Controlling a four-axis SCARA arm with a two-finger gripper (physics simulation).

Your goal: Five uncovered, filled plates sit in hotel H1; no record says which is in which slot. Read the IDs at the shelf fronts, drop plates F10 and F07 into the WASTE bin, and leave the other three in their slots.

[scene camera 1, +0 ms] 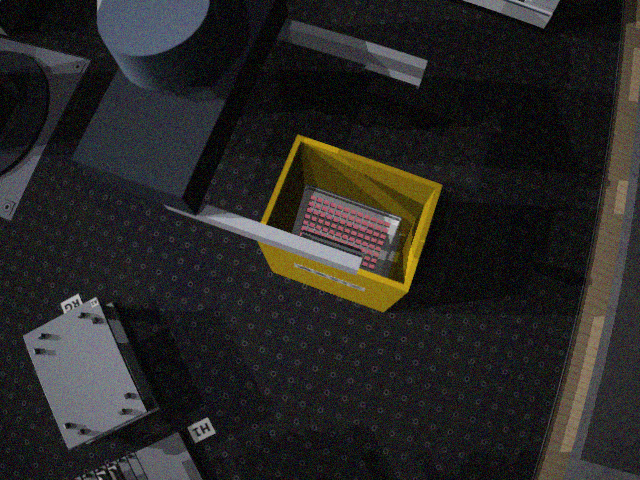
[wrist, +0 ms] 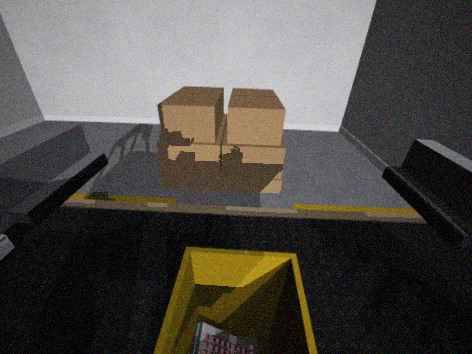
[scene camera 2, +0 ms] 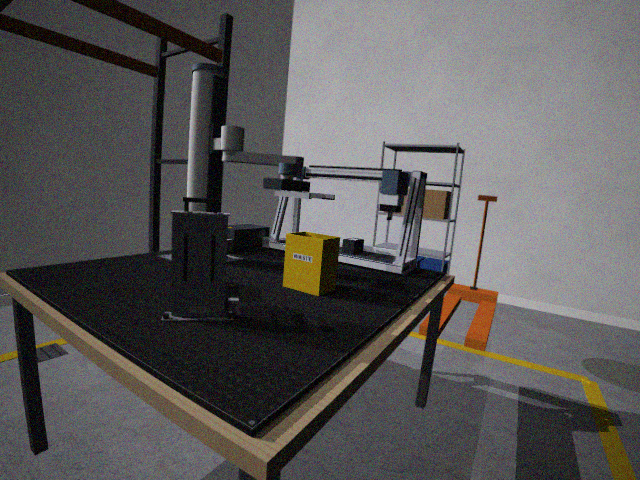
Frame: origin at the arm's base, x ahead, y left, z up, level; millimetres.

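Where they show: gripper, fingertip midpoint: [scene camera 1: 394,161] [wrist: 244,150] [scene camera 2: 322,196].
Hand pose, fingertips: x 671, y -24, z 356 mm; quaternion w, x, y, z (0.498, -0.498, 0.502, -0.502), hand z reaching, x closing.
Observation:
After its pixels a point has its place.
The yellow WASTE bin [scene camera 1: 395,298] {x 721, y -87, z 153 mm} [scene camera 2: 303,273] {x 654, y -85, z 81 mm} [wrist: 303,305] {x 671, y -82, z 213 mm} stands upright on the dark mat. A plate with pink-filled wells [scene camera 1: 343,219] {x 636, y 0, z 81 mm} [wrist: 227,344] {x 691, y -17, z 63 mm} lies inside it; more pink wells show past its near edge, partly hidden by a finger. My gripper [scene camera 1: 391,167] {x 671, y -24, z 356 mm} [scene camera 2: 333,196] {x 671, y -24, z 356 mm} [wrist: 244,150] {x 671, y -24, z 356 mm} is open and empty, high above the bin, its two fingers spread wide to either side of the opening. Hotel H1 [scene camera 1: 168,454] {x 517, y -365, z 21 mm} is cut off at the bottom left in scene camera 1, beside its H1 label [scene camera 1: 201,429] {x 547, y -317, z 13 mm}. Its shelf-front IDs cannot be read.
A light RG stand [scene camera 1: 85,377] {x 391, y -303, z 72 mm} with dark pegs is beside H1. A dark tower [scene camera 2: 199,242] {x 590, y -493, z 219 mm} stands left of the bin in scene camera 2. A gantry frame [scene camera 2: 415,222] {x 848, y 596, z 262 mm} stands behind the bin. Cardboard boxes [wrist: 192,122] are beyond the wooden table edge [scene camera 1: 589,356] {x 1039, y -53, z 0 mm}.

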